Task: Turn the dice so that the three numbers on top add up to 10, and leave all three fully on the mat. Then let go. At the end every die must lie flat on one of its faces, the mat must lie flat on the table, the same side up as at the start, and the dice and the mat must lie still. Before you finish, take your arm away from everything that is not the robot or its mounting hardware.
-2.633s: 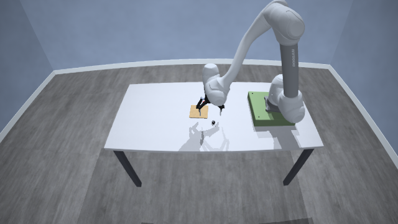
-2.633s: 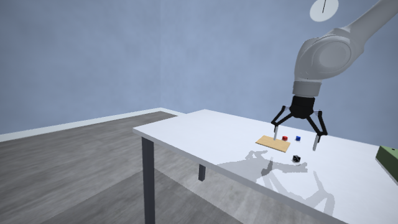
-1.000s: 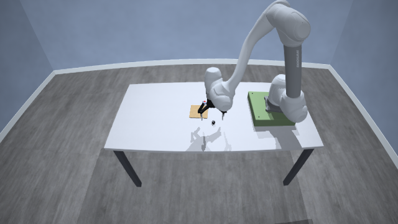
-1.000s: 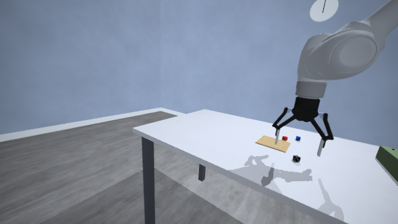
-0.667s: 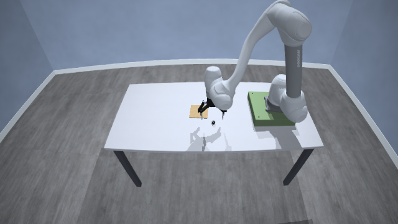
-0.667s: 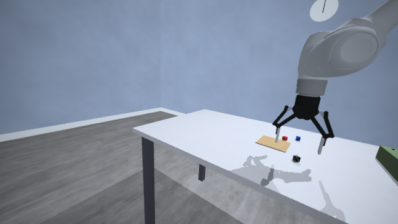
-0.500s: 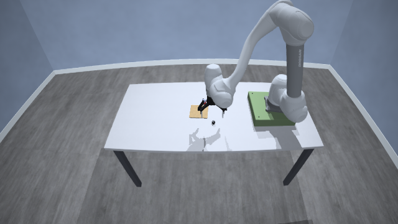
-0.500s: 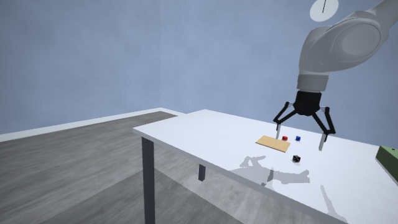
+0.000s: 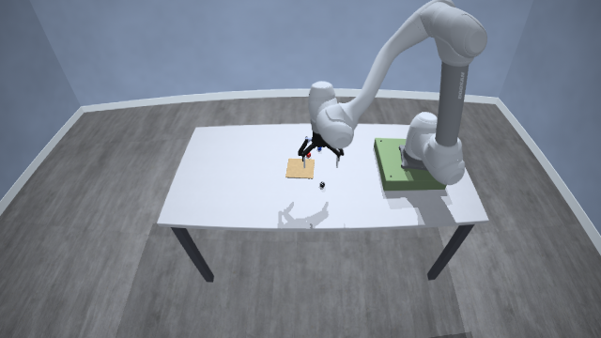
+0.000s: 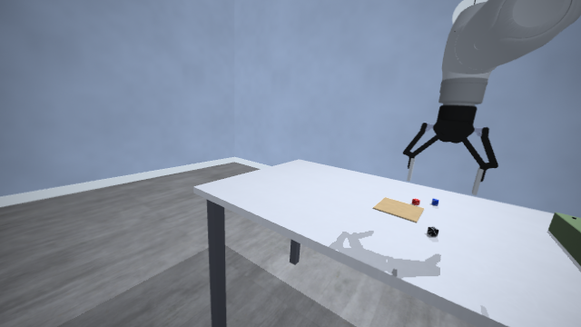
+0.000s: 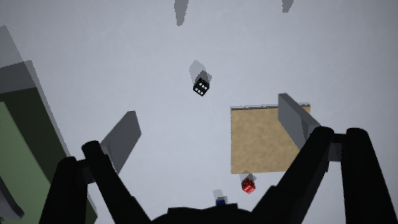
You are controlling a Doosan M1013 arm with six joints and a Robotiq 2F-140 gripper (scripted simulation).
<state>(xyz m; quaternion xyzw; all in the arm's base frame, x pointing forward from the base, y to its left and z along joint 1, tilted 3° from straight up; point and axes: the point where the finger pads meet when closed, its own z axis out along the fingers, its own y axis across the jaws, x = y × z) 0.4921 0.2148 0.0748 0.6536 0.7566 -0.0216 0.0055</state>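
Now: hand 22 cm to the left of the red die, 15 cm above it and 9 cm short of it. Also, from my hand: black die 15 cm below, 1 cm to the right, 1 cm behind; blue die 28 cm to the right, 15 cm below, 4 cm ahead; tan mat 15 cm below, 12 cm to the right, 12 cm ahead.
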